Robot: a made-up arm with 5 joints. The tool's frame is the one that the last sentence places.
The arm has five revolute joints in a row. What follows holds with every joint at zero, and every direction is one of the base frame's. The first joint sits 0.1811 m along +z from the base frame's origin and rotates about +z. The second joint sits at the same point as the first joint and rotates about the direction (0, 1, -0.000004). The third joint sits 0.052 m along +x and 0.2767 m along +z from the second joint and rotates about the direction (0, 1, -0.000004). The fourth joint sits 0.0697 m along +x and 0.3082 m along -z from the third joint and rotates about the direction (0, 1, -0.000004). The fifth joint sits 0.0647 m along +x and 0.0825 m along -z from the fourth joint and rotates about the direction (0, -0.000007, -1). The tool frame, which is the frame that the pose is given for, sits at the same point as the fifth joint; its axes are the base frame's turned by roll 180, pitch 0 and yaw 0 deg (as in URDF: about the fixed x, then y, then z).
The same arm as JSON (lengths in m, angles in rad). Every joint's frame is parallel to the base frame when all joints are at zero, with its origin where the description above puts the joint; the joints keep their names.
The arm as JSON. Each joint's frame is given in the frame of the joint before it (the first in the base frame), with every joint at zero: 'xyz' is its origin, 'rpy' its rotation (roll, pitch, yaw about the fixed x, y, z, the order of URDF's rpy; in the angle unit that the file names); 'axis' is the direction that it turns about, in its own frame. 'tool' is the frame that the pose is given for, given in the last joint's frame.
{"units": {"length": "m", "angle": "rad"}, "joints": [
  {"name": "joint 1", "type": "revolute", "origin": {"xyz": [0.0, 0.0, 0.1811], "rpy": [0.0, 0.0, 0.0]}, "axis": [0.0, 0.0, 1.0]},
  {"name": "joint 2", "type": "revolute", "origin": {"xyz": [0.0, 0.0, 0.0], "rpy": [0.0, 0.0, 0.0]}, "axis": [0.0, 1.0, 0.0]},
  {"name": "joint 3", "type": "revolute", "origin": {"xyz": [0.052, 0.0, 0.2767], "rpy": [0.0, 0.0, 0.0]}, "axis": [0.0, 1.0, 0.0]},
  {"name": "joint 4", "type": "revolute", "origin": {"xyz": [0.0697, 0.0, -0.3082], "rpy": [0.0, 0.0, 0.0]}, "axis": [0.0, 1.0, 0.0]},
  {"name": "joint 5", "type": "revolute", "origin": {"xyz": [0.0647, 0.0, -0.0825], "rpy": [0.0, 0.0, 0.0]}, "axis": [0.0, 0.0, -1.0]}
], "tool": {"origin": {"xyz": [0.0, 0.0, 0.0], "rpy": [3.1416, 0.0, 0.0]}}}

